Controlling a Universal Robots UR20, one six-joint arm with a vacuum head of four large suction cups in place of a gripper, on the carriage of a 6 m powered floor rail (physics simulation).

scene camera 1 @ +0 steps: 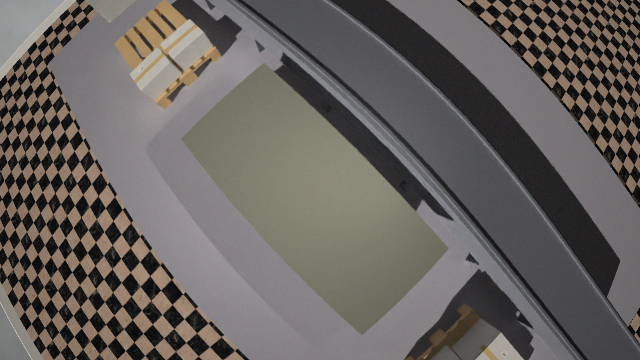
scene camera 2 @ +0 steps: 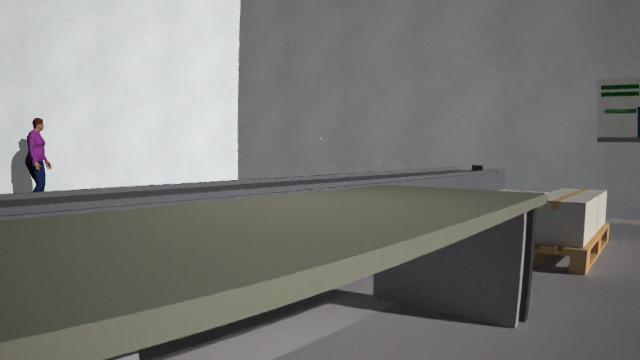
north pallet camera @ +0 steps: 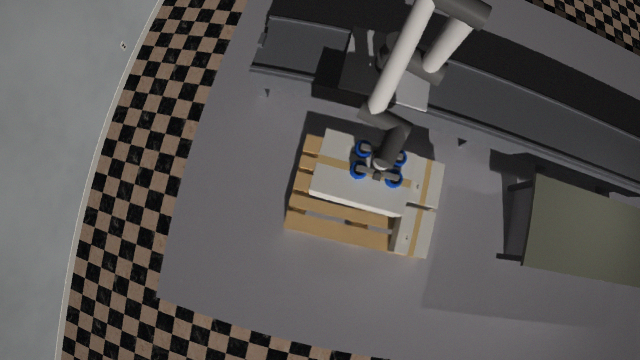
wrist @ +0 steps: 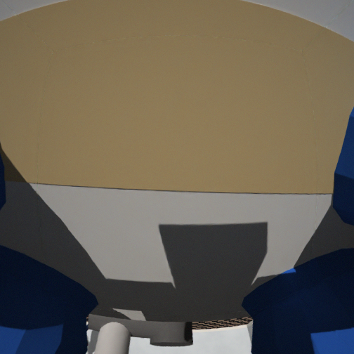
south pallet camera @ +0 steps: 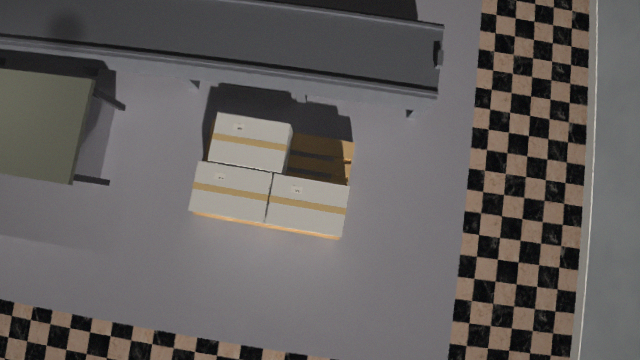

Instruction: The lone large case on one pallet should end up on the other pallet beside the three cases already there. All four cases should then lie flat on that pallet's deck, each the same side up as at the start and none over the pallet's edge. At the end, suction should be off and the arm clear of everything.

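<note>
My suction head (north pallet camera: 378, 165), four blue cups, is shut on the lone large white case (north pallet camera: 332, 182) (wrist: 130, 230), gripping its taped top. The case hangs level, raised above the north pallet (north pallet camera: 330, 232) (scene camera 1: 131, 47); its right end overlaps a smaller case in the north pallet view. Part of the raised case (scene camera 1: 111, 7) shows at scene camera 1's top edge. The south pallet (south pallet camera: 348, 150) (scene camera 2: 579, 261) carries three large cases (south pallet camera: 250, 142) (south pallet camera: 230, 192) (south pallet camera: 307, 205), two along its front edge and one at back left. Its back right deck section is bare. The case's underside is hidden.
Two smaller cases (north pallet camera: 425, 182) (north pallet camera: 414, 232) stand at the north pallet's right end. A green table (scene camera 1: 320, 200) (scene camera 2: 250, 250) (north pallet camera: 585, 230) (south pallet camera: 40, 125) stands between the pallets. The floor rail (scene camera 1: 450, 145) (south pallet camera: 250, 40) runs behind them. A person (scene camera 2: 36, 150) stands by the far wall.
</note>
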